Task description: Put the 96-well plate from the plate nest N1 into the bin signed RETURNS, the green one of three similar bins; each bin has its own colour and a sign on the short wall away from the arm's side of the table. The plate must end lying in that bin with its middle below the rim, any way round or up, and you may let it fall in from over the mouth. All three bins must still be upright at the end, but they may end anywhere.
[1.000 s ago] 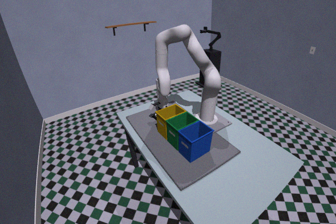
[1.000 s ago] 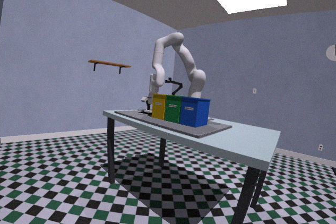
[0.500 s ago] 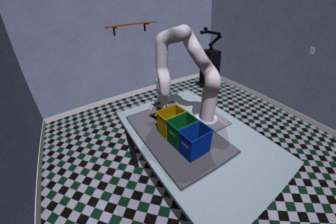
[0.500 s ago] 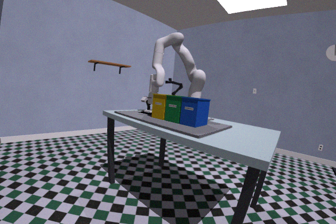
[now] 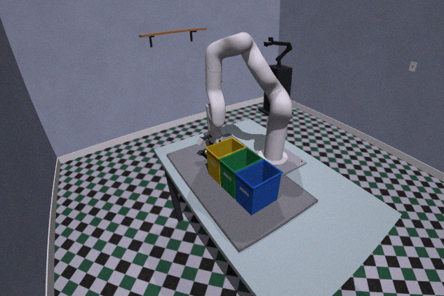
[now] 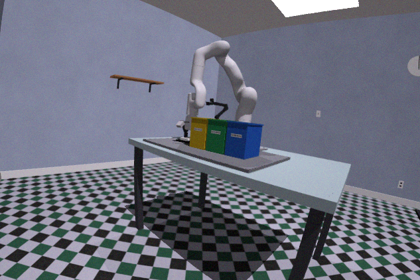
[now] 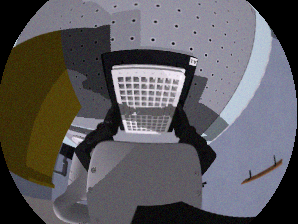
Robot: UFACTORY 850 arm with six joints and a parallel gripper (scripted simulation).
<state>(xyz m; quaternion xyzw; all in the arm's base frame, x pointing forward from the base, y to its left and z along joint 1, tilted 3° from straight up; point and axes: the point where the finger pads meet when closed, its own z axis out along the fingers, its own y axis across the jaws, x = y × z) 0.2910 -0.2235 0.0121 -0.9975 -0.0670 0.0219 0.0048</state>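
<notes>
The dark plate nest lies 2 cm below my hand. From my hand the other things lie so: white 96-well plate (1 cm below); then yellow bin (21 cm to the left, 6 cm above, 4 cm ahead); then green bin (34 cm to the left, 6 cm above, 3 cm ahead).
</notes>
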